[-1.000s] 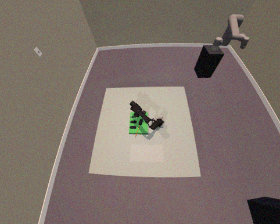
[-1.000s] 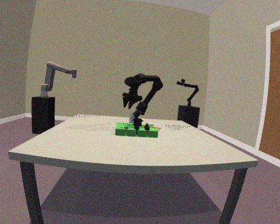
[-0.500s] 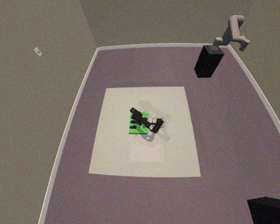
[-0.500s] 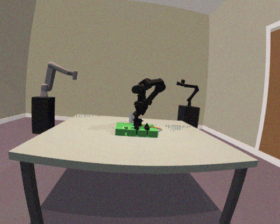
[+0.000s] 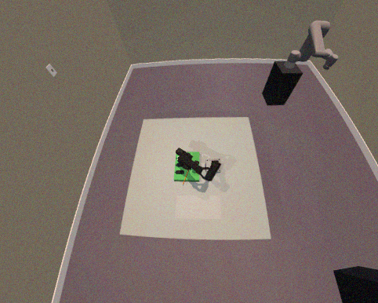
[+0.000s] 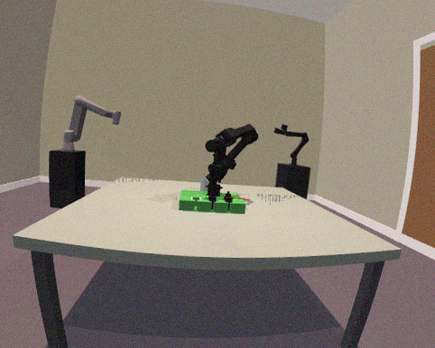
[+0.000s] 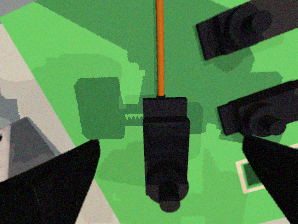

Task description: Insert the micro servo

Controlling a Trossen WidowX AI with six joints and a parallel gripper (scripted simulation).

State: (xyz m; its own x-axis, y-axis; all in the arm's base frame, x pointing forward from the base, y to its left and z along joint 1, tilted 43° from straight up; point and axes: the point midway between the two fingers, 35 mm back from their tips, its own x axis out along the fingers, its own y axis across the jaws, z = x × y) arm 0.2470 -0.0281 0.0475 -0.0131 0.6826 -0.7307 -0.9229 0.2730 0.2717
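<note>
Right now the deck is 2 cm behind my gripper tip, 3 cm to the right of it and 8 cm below it.
</note>
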